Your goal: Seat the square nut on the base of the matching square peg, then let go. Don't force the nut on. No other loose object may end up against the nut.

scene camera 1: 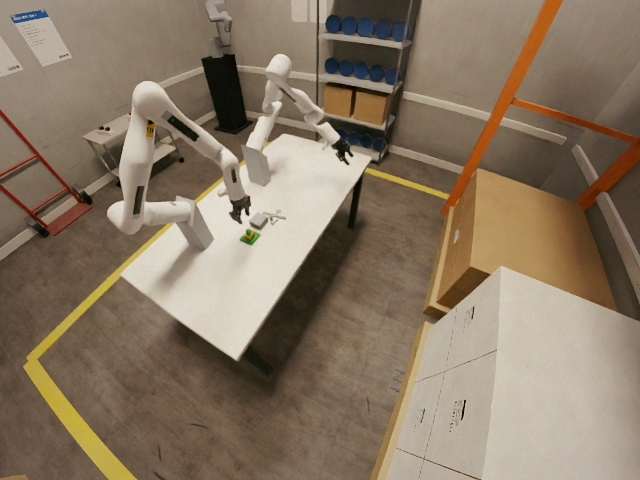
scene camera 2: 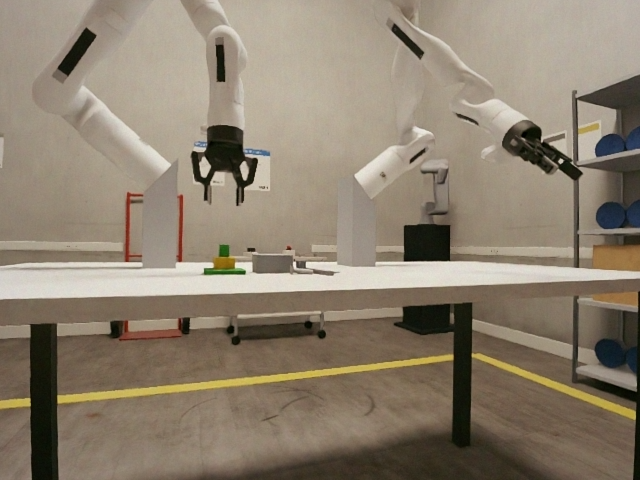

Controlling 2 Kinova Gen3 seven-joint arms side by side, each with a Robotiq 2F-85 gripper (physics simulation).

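The yellow square nut [scene camera 1: 250, 236] [scene camera 2: 223, 263] sits around the green peg [scene camera 1: 249, 231] [scene camera 2: 223, 250], low on its green base plate [scene camera 1: 245, 239] [scene camera 2: 209, 271]. The peg's top stands out above the nut. My right gripper [scene camera 1: 242, 218] [scene camera 2: 223, 201] is open and empty, pointing down well above the peg and nut. My left gripper [scene camera 1: 348, 158] [scene camera 2: 568, 174] is raised at the far right end of the table, away from the nut; its fingers look apart, with nothing seen between them. Neither gripper touches the nut.
A grey box-like block [scene camera 1: 258, 221] [scene camera 2: 272, 262] lies beside the base plate, with a gap between it and the nut. Small grey parts [scene camera 1: 274, 215] [scene camera 2: 312, 270] lie on the block's far side from the peg. All rest on the white table [scene camera 1: 217, 304] [scene camera 2: 387, 283].
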